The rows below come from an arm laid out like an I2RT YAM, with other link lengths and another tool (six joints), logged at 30 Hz.
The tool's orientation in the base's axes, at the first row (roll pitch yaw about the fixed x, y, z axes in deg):
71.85, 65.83, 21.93
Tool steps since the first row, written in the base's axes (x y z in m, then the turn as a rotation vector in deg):
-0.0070, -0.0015, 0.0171, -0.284, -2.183, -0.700
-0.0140, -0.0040, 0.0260, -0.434, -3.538, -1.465
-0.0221, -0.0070, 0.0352, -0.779, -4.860, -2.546
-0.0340, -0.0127, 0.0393, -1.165, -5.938, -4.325
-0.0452, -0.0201, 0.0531, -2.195, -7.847, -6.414
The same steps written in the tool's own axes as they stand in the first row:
-0.0185, 0.0009, -0.0010, 0.197, -1.805, 1.428
-0.0296, -0.0020, -0.0022, 0.631, -3.036, 2.288
-0.0416, -0.0058, -0.0038, 1.284, -4.504, 2.962
-0.0507, -0.0159, -0.0062, 2.595, -6.123, 3.332
-0.0687, -0.0227, -0.0056, 3.818, -8.814, 3.908

